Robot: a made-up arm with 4 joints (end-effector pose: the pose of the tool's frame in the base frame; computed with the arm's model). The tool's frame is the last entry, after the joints.
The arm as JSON. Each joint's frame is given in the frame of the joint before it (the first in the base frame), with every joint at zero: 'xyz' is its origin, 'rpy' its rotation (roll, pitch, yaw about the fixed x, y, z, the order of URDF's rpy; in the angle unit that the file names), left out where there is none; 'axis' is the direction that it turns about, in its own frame. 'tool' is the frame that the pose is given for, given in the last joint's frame.
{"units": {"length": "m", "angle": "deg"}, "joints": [
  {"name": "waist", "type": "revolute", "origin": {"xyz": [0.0, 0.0, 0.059]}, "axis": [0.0, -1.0, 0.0]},
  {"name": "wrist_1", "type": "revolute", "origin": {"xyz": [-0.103, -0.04, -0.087]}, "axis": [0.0, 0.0, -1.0]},
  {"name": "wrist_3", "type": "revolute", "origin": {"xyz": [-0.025, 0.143, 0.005]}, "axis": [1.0, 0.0, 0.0]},
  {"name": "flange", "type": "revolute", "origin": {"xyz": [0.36, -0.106, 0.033]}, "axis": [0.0, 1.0, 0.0]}
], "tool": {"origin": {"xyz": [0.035, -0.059, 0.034]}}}
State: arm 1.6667 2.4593 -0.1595 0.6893
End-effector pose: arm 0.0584 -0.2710 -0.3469 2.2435 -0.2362 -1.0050
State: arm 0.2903 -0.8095 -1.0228 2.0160
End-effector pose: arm 0.0865 0.2454 0.1390 -1.1197 1.0911 -0.6134
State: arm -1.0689 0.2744 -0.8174 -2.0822
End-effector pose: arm 0.1540 -0.0562 -0.0753 -0.2631 -0.8377 0.8392
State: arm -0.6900 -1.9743 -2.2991 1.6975
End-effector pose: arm -0.3372 0.1975 0.3958 -1.3023 -0.1525 0.1207
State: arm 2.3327 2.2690 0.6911 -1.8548
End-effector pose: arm 0.3154 -0.2509 -0.0641 -0.8374 0.4695 1.9520
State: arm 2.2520 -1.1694 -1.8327 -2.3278
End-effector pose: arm 0.0687 0.3093 -0.1342 1.4649 0.2112 -0.8152
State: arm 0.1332 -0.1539 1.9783 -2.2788
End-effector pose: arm 0.1850 0.1758 -0.1668 1.1812 -1.3272 -1.9324
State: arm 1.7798 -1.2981 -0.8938 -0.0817
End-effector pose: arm -0.0687 0.3389 -0.0523 -1.7612 -2.0256 0.2813
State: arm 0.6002 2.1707 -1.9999 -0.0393
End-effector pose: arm -0.0926 -0.4988 0.0436 -0.5995 1.5349 -1.3897
